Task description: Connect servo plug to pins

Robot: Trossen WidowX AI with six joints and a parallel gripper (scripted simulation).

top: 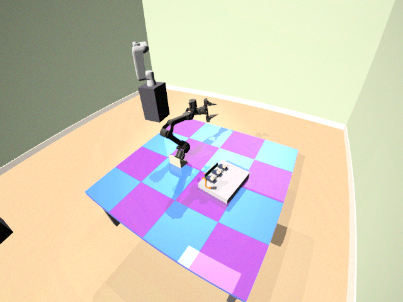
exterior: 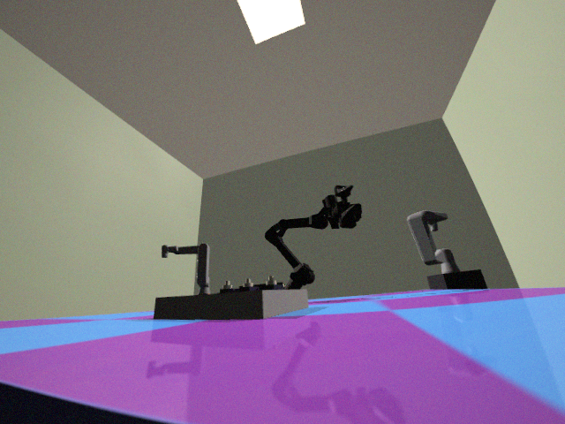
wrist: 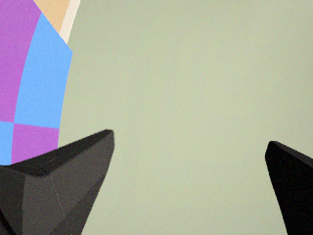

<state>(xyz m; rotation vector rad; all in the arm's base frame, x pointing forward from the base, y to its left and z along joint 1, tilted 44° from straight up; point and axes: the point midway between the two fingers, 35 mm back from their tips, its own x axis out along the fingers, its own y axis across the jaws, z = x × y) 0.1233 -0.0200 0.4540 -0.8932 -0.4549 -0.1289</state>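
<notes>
The holder lies 390 mm to the right of my gripper tip, 340 mm below it and 230 mm ahead of it.
</notes>
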